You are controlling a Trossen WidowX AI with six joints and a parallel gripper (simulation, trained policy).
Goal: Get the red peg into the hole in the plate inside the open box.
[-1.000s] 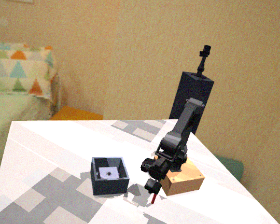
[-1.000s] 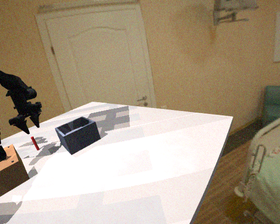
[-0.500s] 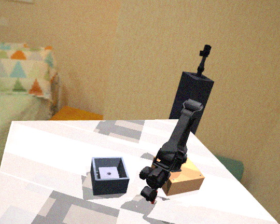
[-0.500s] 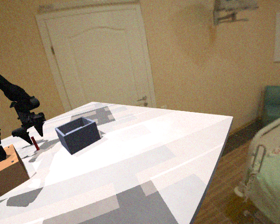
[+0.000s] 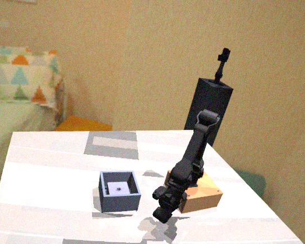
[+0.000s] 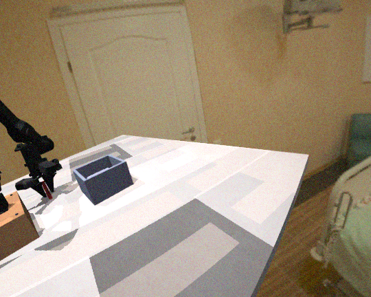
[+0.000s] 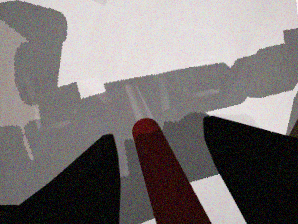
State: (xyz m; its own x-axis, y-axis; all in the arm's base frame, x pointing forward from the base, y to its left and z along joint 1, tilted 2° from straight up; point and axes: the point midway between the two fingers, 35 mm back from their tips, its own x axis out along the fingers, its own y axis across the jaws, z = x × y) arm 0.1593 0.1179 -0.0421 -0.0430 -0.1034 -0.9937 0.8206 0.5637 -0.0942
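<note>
The light grey plate lies 18 cm ahead of my gripper tip, 16 cm to the right of it and 2 cm above it. Also, from my gripper tip: dark box 18 cm ahead, 16 cm to the right; red peg 2 cm above, 1 cm to the left.
</note>
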